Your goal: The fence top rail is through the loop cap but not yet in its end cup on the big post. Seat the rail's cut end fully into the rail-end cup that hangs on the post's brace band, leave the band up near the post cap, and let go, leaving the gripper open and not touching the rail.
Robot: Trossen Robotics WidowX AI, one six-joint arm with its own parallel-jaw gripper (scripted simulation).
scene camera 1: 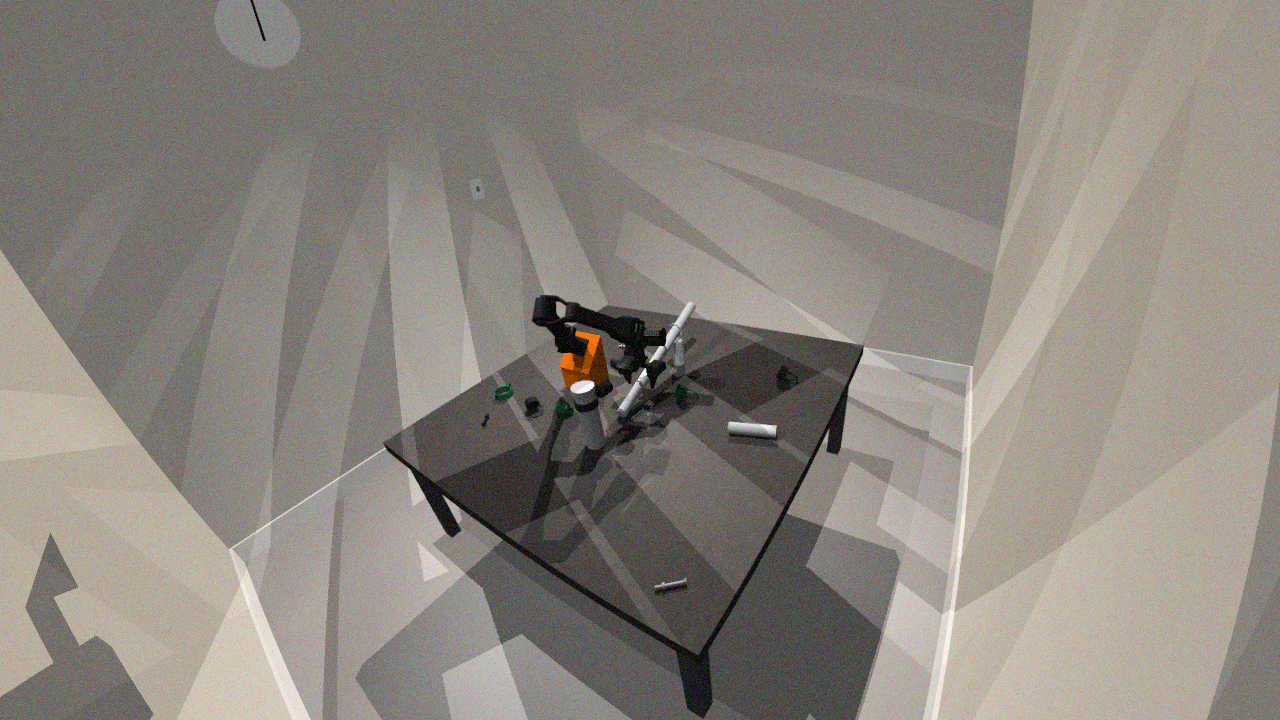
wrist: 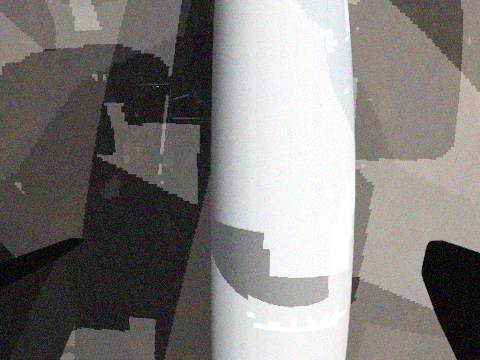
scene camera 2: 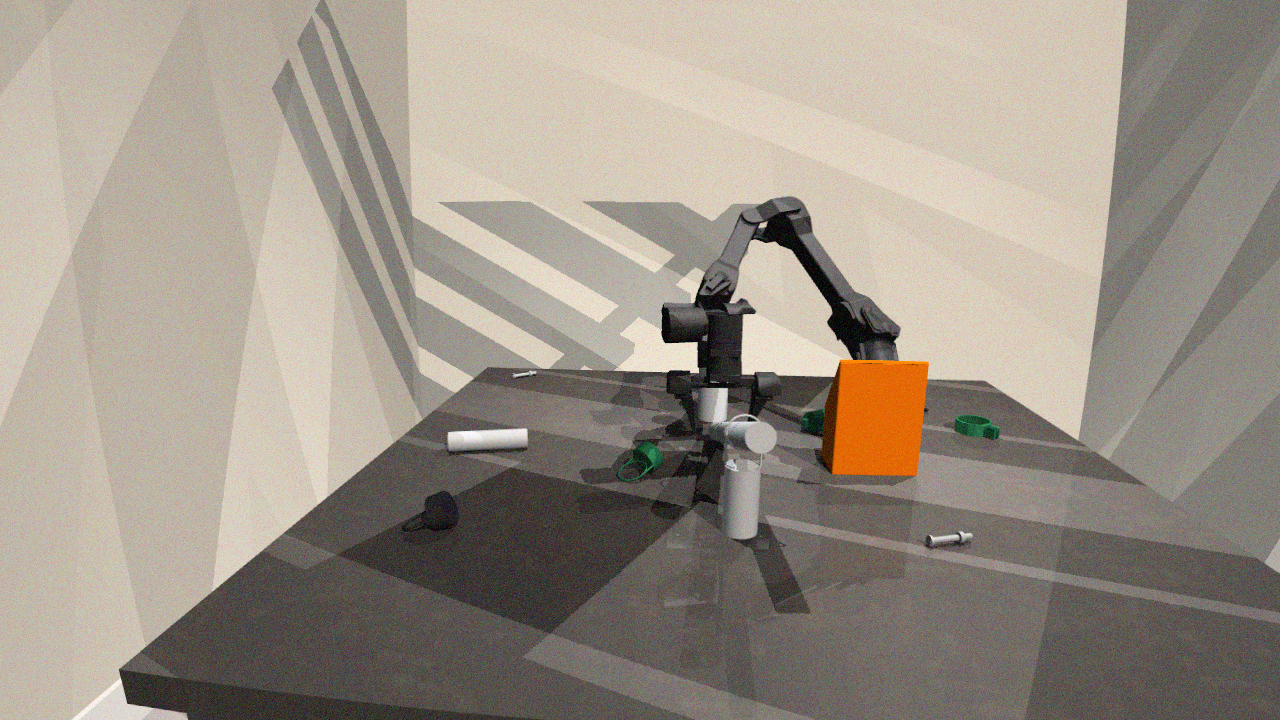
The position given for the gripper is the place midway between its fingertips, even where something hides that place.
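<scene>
Scene camera 2 shows the gripper [scene camera 2: 721,432], open and holding nothing, with a top rail [scene camera 2: 759,437], a white tube [scene camera 2: 477,440], a black fitting [scene camera 2: 441,510], a line post [scene camera 2: 741,487] and a grey post [scene camera 2: 712,402]. In scene camera 1: the top rail [scene camera 1: 690,307] and the gripper [scene camera 1: 641,385]. The wrist view has the rail [wrist: 282,131] and the gripper [wrist: 261,261]; the white tube is out of frame in the wrist view.
</scene>
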